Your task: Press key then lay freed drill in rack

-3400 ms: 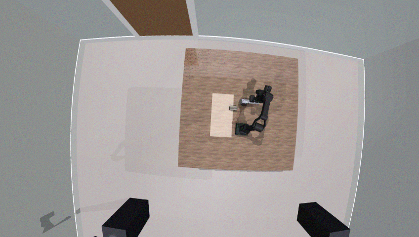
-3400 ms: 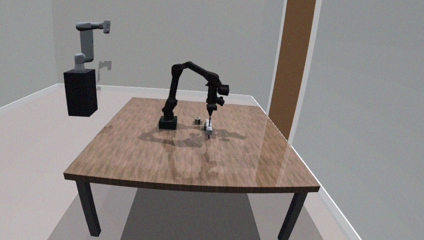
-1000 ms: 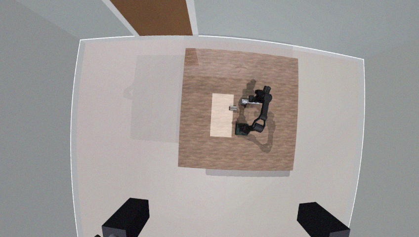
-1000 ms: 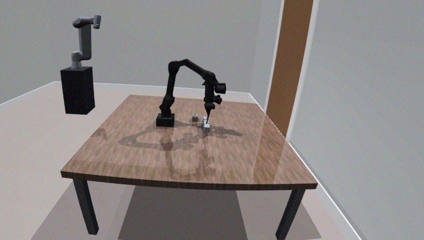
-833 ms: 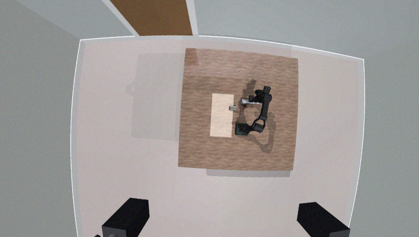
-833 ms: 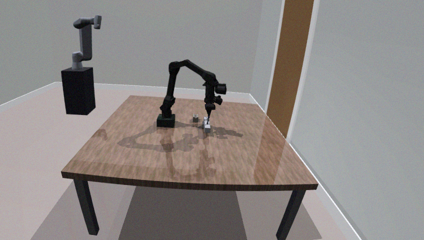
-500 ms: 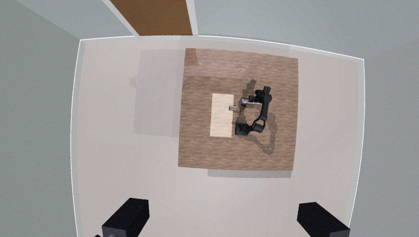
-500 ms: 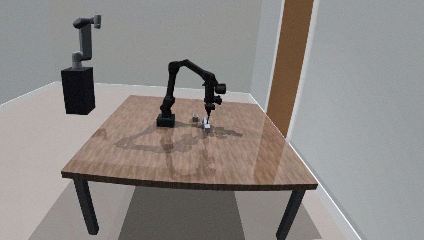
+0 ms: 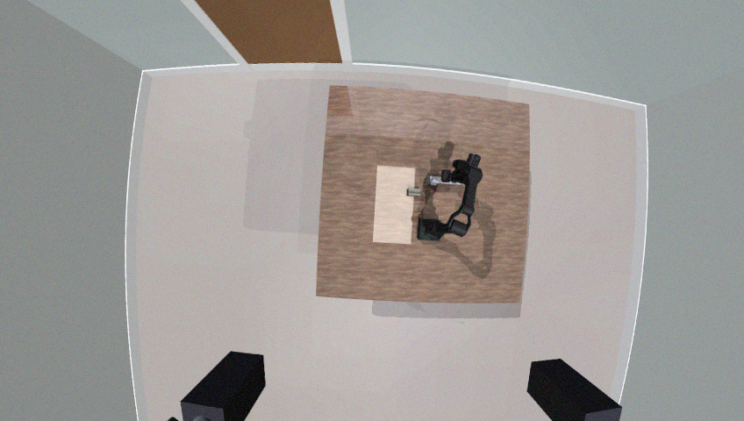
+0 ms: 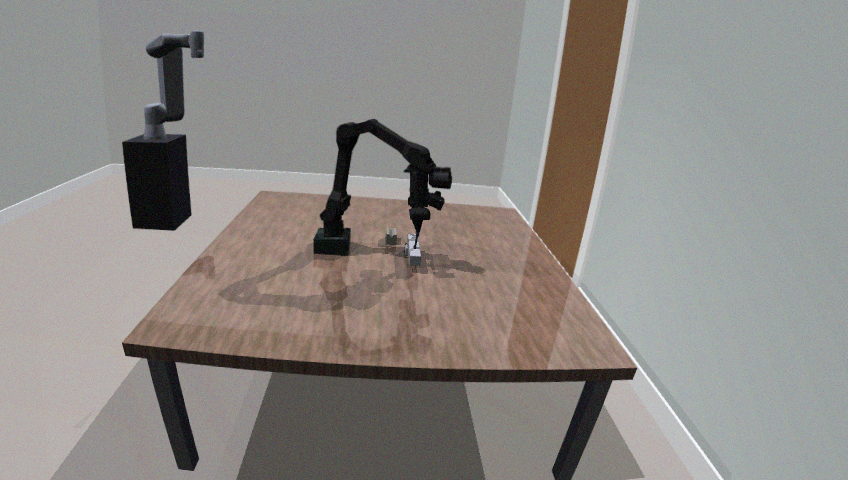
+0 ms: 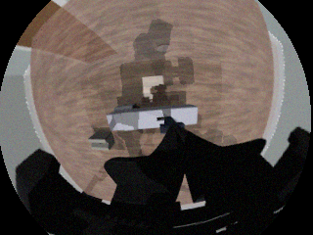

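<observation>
My gripper tip is 60 mm to the right of the drill and 70 mm above it. Round my gripper tip: grey slatted rack: 80 mm behind, 200 mm to the left, 100 mm below.
</observation>
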